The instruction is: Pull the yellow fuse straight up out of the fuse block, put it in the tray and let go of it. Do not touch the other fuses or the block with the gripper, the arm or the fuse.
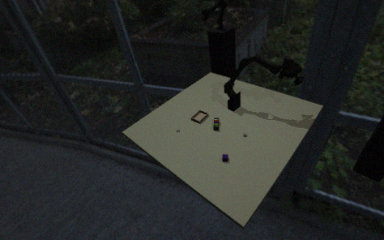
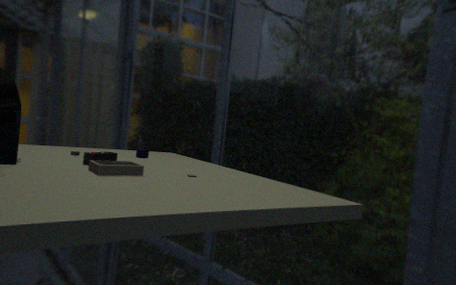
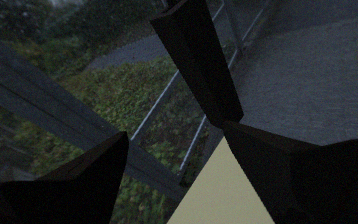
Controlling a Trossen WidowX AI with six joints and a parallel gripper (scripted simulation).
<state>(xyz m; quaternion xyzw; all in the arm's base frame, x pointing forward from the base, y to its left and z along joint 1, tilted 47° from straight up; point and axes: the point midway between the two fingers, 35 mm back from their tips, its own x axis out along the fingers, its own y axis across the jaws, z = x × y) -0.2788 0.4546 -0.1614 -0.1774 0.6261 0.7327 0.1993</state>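
Right now my gripper tip is 620 mm short of the yellow fuse, 400 mm to the left of it and 310 mm above it. Round my gripper tip: white fuse (570 mm ahead, 430 mm to the right, 310 mm below); then blue fuse (600 mm ahead, 410 mm to the right, 310 mm below); then red fuse (590 mm ahead, 420 mm to the right, 310 mm below).
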